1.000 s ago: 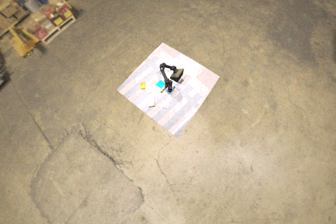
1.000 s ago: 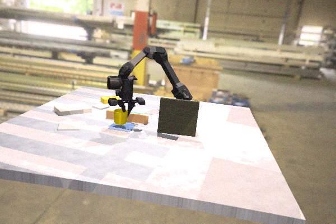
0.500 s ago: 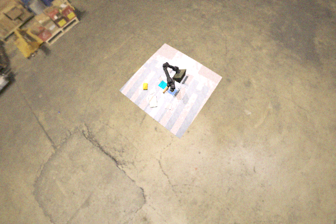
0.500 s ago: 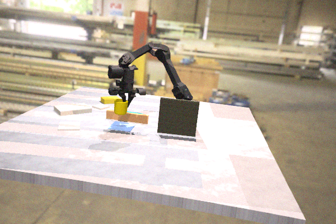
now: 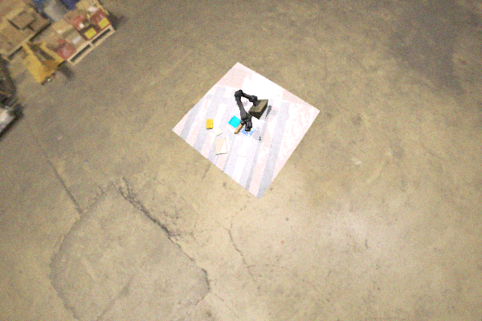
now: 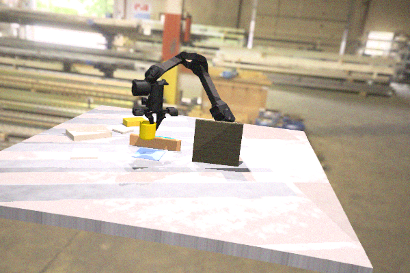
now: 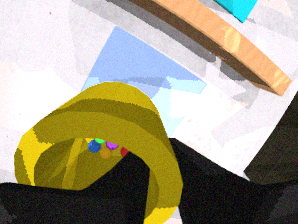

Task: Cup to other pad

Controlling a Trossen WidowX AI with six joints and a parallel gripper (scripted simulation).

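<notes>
The cyan pad is 190 mm to the right of my gripper tip and 110 mm below it. Round my gripper tip: yellow cup (20 mm ahead, 10 mm to the left); marble (20 mm ahead, 30 mm to the left, 20 mm below); blue pad (10 mm ahead, 10 mm to the left, 110 mm below).
</notes>
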